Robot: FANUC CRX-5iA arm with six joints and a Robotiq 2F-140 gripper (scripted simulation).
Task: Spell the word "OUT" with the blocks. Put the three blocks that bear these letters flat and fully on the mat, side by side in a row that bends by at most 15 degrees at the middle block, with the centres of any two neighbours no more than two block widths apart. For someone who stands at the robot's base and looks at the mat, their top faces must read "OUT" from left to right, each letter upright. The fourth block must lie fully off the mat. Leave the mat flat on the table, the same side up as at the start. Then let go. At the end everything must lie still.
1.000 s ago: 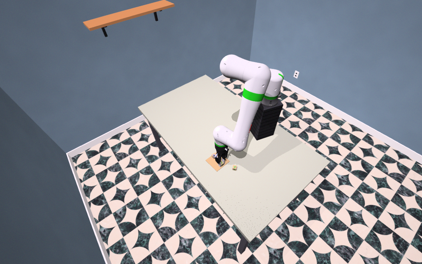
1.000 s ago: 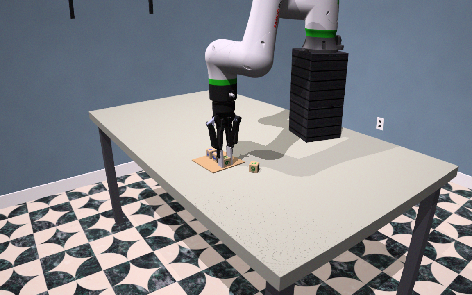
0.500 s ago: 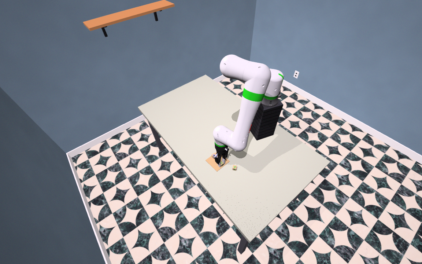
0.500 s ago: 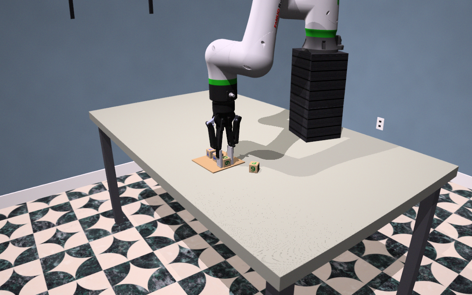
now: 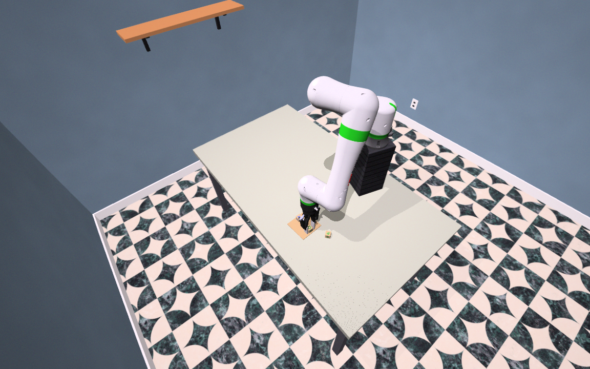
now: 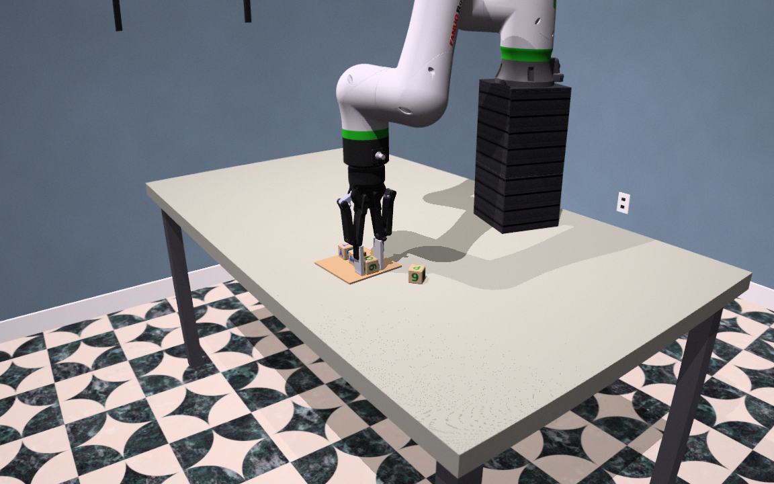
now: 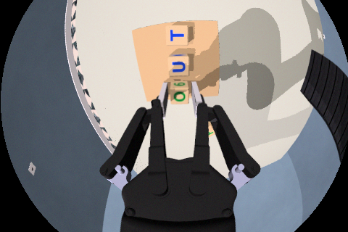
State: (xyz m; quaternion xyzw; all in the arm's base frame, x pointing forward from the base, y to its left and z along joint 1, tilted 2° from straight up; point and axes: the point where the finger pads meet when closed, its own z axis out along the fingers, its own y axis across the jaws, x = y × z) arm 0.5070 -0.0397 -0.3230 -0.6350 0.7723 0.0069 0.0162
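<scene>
Right now my hand is 2 cm above the wooden block. The rest, counted from my hand: tan mat 5 cm to the right, 4 cm below, 1 cm behind.
</scene>
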